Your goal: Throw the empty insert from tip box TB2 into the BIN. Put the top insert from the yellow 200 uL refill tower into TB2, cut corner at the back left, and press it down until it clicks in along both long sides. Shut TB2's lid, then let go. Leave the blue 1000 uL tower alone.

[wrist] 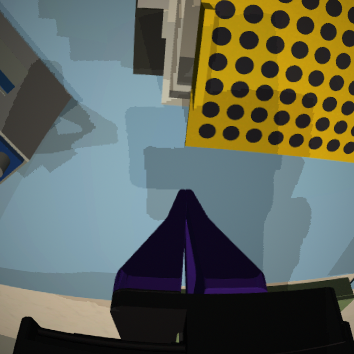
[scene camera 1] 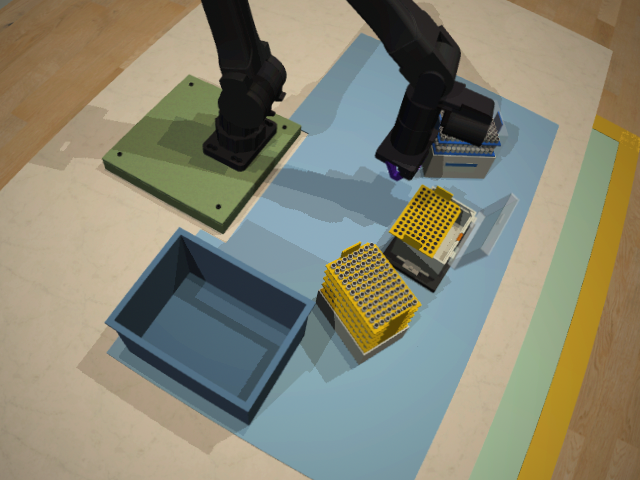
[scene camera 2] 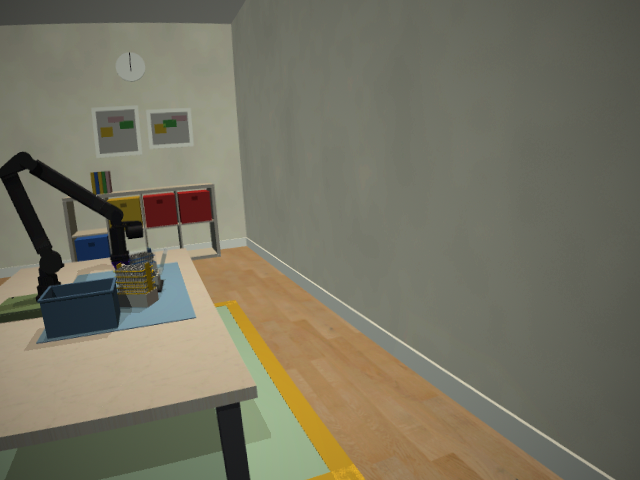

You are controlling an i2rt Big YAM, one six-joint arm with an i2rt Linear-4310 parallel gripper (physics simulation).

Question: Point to a dark blue bin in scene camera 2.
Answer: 75,308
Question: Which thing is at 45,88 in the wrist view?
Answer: A blue tip box.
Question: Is the gripper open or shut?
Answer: Shut.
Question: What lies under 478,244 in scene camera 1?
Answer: A clear lid.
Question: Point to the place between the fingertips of the gripper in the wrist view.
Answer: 184,197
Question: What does the gripper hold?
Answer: Nothing.
